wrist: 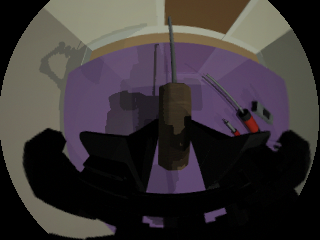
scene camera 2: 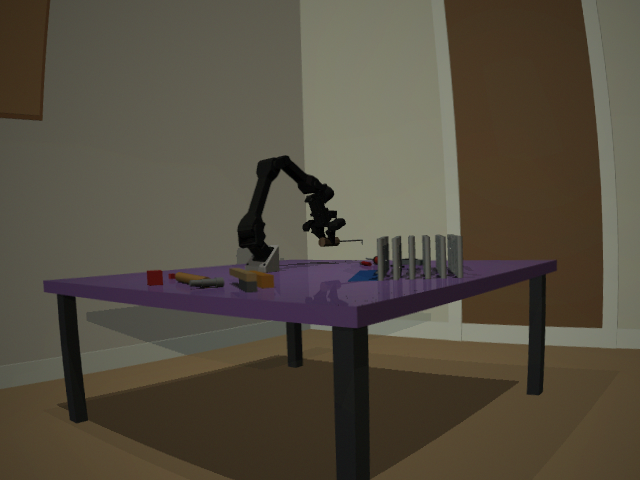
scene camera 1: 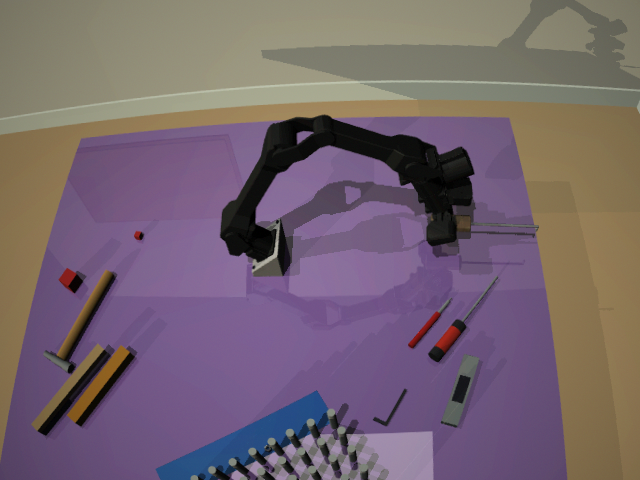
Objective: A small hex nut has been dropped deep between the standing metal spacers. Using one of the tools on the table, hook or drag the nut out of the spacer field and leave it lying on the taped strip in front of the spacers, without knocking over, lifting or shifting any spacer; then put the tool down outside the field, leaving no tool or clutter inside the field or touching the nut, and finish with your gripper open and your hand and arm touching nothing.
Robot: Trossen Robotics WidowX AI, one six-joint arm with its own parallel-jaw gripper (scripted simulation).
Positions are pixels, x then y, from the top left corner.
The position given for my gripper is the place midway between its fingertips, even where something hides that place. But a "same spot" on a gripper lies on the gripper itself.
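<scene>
My gripper is visible to me in the wrist view, in scene camera 1, and in scene camera 2 (330, 244) as well. There is a spot on my gripper that I can match: (scene camera 1: 447, 214) and (wrist: 264, 184) are the same spot.
</scene>
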